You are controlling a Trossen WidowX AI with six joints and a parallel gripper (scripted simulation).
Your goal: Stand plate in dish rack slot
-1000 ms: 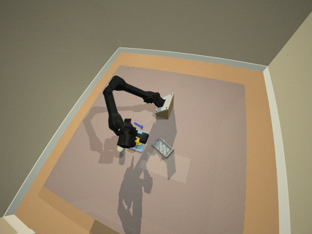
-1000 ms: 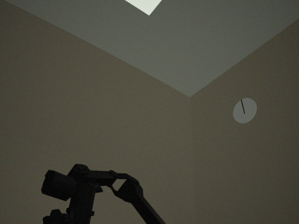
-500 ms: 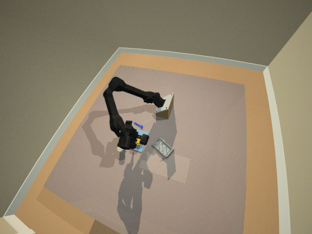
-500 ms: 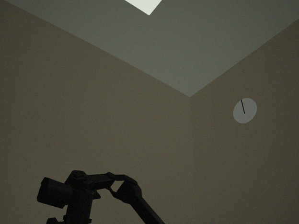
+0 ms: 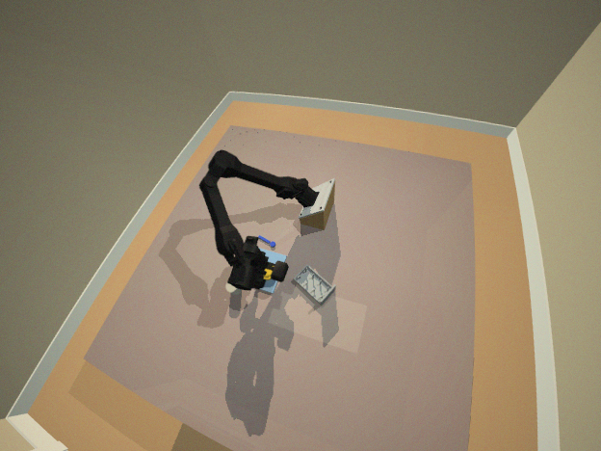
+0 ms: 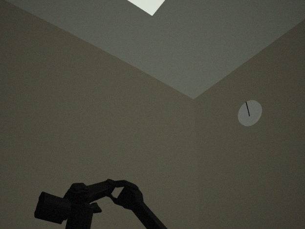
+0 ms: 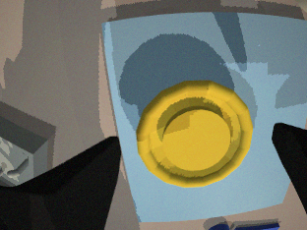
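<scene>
The yellow plate lies 10 mm below my gripper tip and 10 mm behind it. From my gripper tip the other things lie so: light blue mat 20 mm to the right, 20 mm below, 10 mm behind; then grey dish rack 180 mm to the left, 30 mm behind; then cream cup 100 mm ahead, 80 mm to the right.
</scene>
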